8 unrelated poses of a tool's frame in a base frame.
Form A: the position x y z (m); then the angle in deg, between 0 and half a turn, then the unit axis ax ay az.
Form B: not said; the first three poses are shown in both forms.
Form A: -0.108 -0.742 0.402 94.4 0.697 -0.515 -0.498
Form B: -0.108 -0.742 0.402 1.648 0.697 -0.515 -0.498
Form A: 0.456 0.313 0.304 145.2 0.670 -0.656 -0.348
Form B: 0.456 0.313 0.304 2.534 0.670 -0.656 -0.348
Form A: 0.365 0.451 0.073 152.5 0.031 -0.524 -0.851
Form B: 0.365 0.451 0.073 2.662 0.031 -0.524 -0.851
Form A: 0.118 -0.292 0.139 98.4 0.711 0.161 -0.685
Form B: 0.118 -0.292 0.139 1.717 0.711 0.161 -0.685
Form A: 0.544 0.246 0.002 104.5 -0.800 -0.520 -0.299
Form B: 0.544 0.246 0.002 1.824 -0.800 -0.520 -0.299
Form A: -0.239 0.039 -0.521 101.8 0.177 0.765 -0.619
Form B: -0.239 0.039 -0.521 1.777 0.177 0.765 -0.619
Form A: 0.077 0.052 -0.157 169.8 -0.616 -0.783 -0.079
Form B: 0.077 0.052 -0.157 2.964 -0.616 -0.783 -0.079
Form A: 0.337 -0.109 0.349 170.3 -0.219 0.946 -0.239
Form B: 0.337 -0.109 0.349 2.972 -0.219 0.946 -0.239
